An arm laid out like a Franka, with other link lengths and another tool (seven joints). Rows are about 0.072 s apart.
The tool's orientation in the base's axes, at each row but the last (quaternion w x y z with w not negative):
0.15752, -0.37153, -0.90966, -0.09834
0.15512, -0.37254, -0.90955, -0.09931
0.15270, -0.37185, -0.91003, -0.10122
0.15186, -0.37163, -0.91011, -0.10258
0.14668, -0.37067, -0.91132, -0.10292
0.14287, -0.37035, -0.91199, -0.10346
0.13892, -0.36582, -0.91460, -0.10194
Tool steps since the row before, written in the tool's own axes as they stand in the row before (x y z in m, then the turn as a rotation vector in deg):
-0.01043, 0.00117, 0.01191, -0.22, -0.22, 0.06
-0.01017, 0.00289, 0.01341, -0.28, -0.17, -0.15
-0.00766, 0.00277, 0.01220, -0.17, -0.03, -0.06
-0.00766, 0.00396, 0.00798, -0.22, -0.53, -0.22
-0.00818, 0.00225, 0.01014, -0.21, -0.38, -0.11
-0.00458, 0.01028, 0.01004, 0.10, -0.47, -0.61
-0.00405, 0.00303, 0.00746, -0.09, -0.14, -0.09
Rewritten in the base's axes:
0.00532, -0.00238, -0.01477, -0.02, -0.28, -0.15
0.00611, -0.00058, -0.01593, 0.10, -0.35, 0.03
0.00467, 0.00063, -0.01389, 0.11, -0.15, -0.01
0.00640, 0.00023, -0.00985, -0.18, -0.58, 0.09
0.00523, -0.00069, -0.01212, -0.10, -0.44, 0.00
0.00854, 0.00724, -0.01011, -0.29, -0.45, 0.57
0.00358, 0.00171, -0.00809, -0.02, -0.18, 0.04

